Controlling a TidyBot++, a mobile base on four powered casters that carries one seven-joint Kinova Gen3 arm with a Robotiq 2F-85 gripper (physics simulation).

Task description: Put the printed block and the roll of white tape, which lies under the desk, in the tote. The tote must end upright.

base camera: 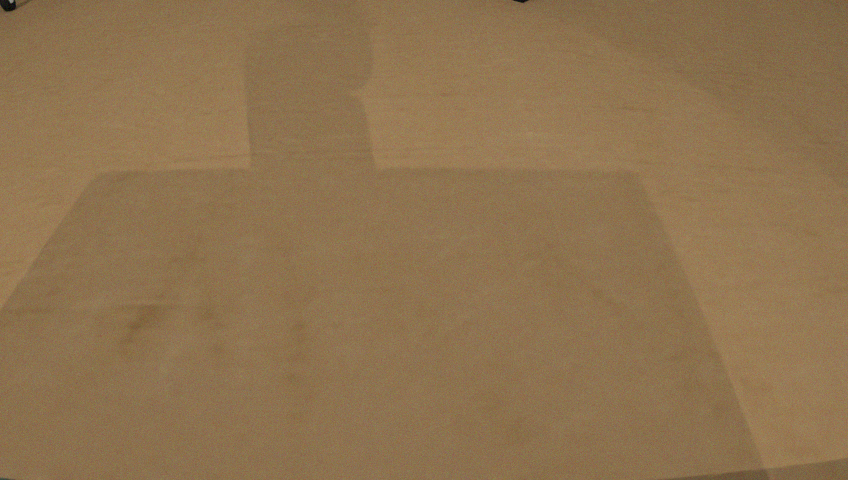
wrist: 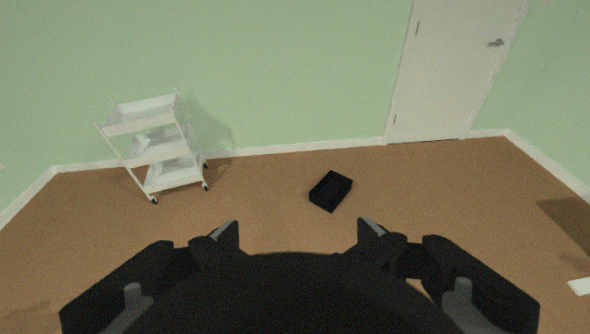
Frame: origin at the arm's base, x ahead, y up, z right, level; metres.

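Seen in the pictures: gripper, fingertip midpoint: [wrist: 297,232].
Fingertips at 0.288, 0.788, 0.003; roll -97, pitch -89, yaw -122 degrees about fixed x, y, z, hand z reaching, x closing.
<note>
A point is followed by its place in that frame, as x, y, z.
A black open-topped box [wrist: 330,191] @[1.366, -0.393, 0.237], which looks like the tote, rests on the floor in the wrist view, right of centre and some way beyond the fingers. Its inside is too dark to make out. My gripper [wrist: 297,232] @[0.288, 0.788, 0.003] is open, with its fingers wide apart and nothing between them. The printed block, the roll of white tape and the desk do not show clearly in either view.
A white three-tier cart [wrist: 140,124] @[1.378, 0.299, -0.973] on casters stands near the green wall [wrist: 300,65] @[1.922, 0.408, 0.050], left of the box. A white door [wrist: 445,75] @[1.958, 0.275, 1.236] is at the back right. A white flat piece [wrist: 581,286] shows at the right edge. Shadows cross the floor [base camera: 476,130] @[0.631, -0.397, 0.070] in the base view.
</note>
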